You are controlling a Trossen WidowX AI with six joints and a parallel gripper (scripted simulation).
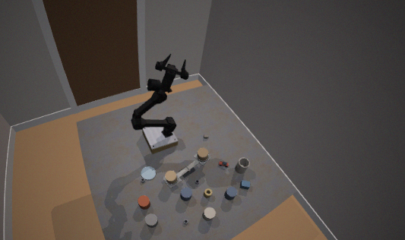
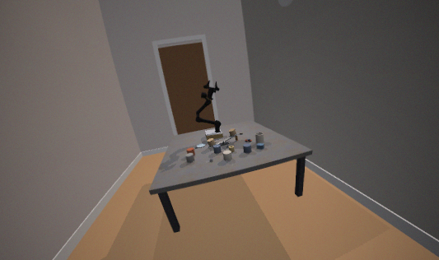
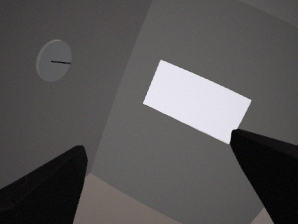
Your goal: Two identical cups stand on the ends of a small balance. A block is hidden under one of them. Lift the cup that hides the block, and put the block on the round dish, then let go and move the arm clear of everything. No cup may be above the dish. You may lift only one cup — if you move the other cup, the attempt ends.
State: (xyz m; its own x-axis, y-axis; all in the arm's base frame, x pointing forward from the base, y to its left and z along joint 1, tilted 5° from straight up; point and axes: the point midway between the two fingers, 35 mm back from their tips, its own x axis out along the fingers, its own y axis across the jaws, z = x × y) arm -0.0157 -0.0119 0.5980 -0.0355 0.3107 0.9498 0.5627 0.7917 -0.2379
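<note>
Now: the tan cup 630 mm below my gripper tip, 310 mm ahead of it and 220 mm to the right of it. Round my gripper tip: round pale blue dish: 690 mm below, 310 mm to the right, 180 mm ahead; small red object: 680 mm below, 400 mm ahead, 180 mm to the left; grey block: 650 mm below, 300 mm ahead, 200 mm to the right.
</note>
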